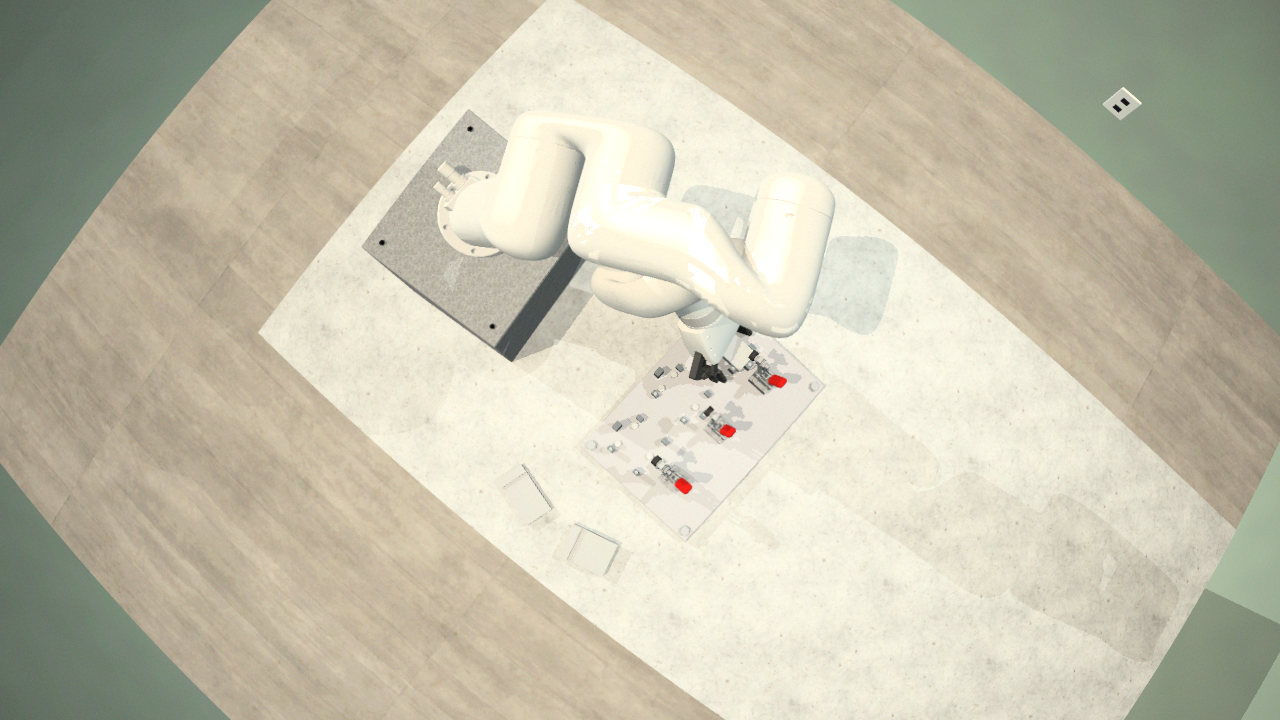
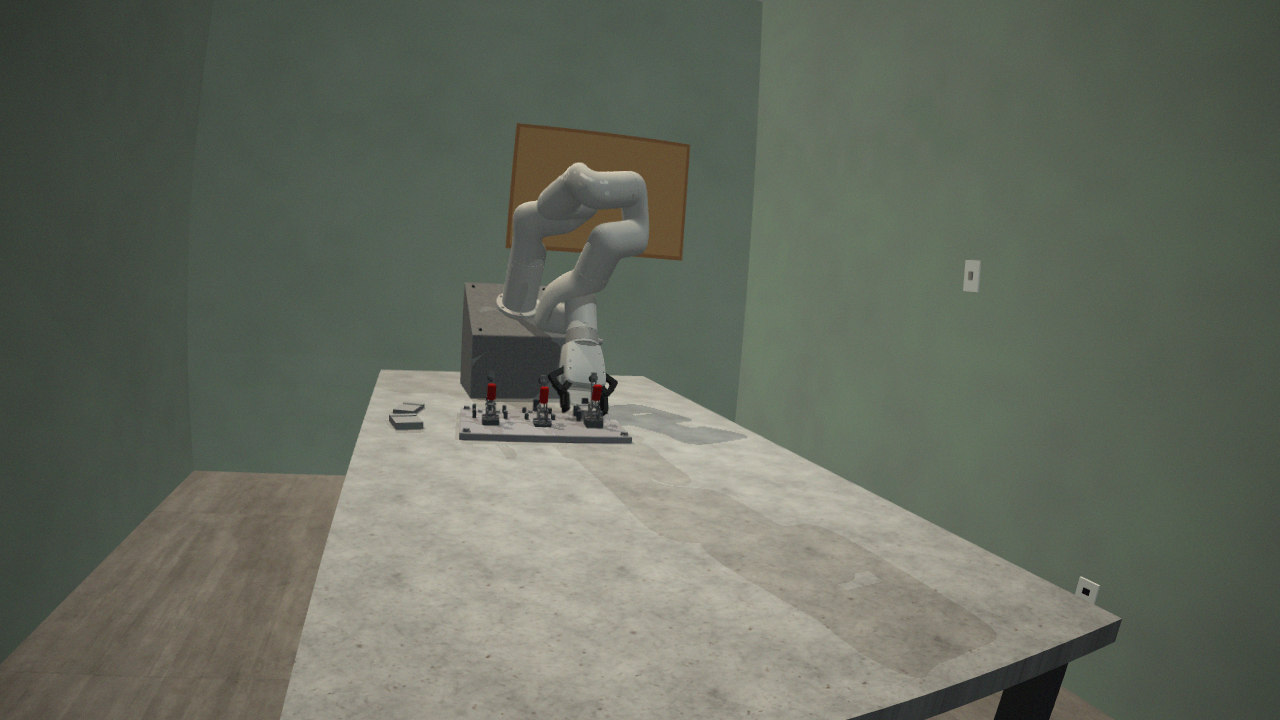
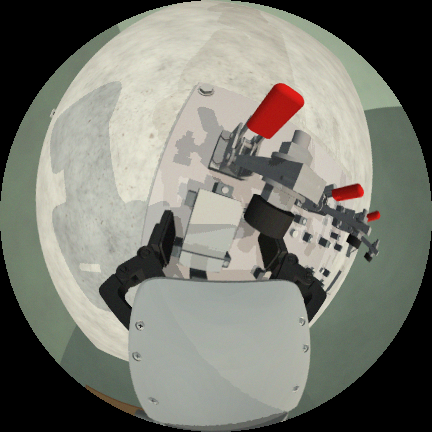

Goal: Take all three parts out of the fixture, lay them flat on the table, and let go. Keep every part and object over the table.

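Pixels of known places: gripper, between the fingertips: [image 1: 731,355] [image 2: 584,413] [image 3: 218,224]; arm's base, origin of its link: [image 2: 518,305].
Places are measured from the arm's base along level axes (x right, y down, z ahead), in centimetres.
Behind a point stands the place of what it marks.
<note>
Two pale parts lie flat on the table beside the fixture: one part [image 1: 526,495] {x 29.4, y 22.4, z 28.8 cm} [image 2: 409,408] {x 29.5, y 22.4, z 30.8 cm} and a second part [image 1: 592,549] {x 29.6, y 21.9, z 42.9 cm} [image 2: 405,421] {x 30.3, y 21.9, z 45.5 cm}. The third part [image 3: 212,215] {x -10.6, y 19.3, z 42.4 cm}, a pale block, sits among the small stops on the fixture plate [image 1: 756,429] {x -2.5, y 21.9, z 52.1 cm} [image 2: 537,437] {x 3.8, y 22.4, z 55.5 cm} [image 3: 165,175] {x -15.5, y 21.9, z 44.8 cm}. My gripper [image 1: 733,360] {x -9.5, y 20.6, z 41.4 cm} [image 2: 585,405] {x -9.5, y 20.6, z 41.4 cm} [image 3: 218,224] {x -9.5, y 20.6, z 41.4 cm} is open, pointing down, with one black finger on each side of this third part and a gap on both sides. The near toggle clamp's red handle [image 1: 776,381] {x -9.3, y 13.6, z 49.4 cm} [image 2: 596,393] {x -9.4, y 14.4, z 50.1 cm} [image 3: 276,111] {x -9.7, y 13.8, z 49.3 cm} is upright. Its black tip [image 3: 269,216] stands raised beside the part.
Two more clamps stand on the plate, with a middle red handle [image 1: 727,430] {x 1.4, y 14.2, z 47.9 cm} [image 2: 544,394] {x 1.3, y 15.0, z 48.7 cm} [image 3: 348,192] {x 0.6, y 14.8, z 47.9 cm} and a far red handle [image 1: 682,486] {x 12.5, y 14.0, z 47.7 cm} [image 2: 491,392] {x 12.4, y 14.8, z 48.4 cm} [image 3: 373,216] {x 11.6, y 14.0, z 47.9 cm}. The grey base block [image 1: 420,241] {x 8.6, y -2.3, z -3.5 cm} [image 2: 510,362] {x 3.3, y 13.9, z 12.4 cm} stands behind the fixture. The table [image 1: 850,555] {x 4.5, y 23.4, z 78.6 cm} [image 2: 501,555] {x 18.3, y 23.4, z 108.0 cm} extends around it.
</note>
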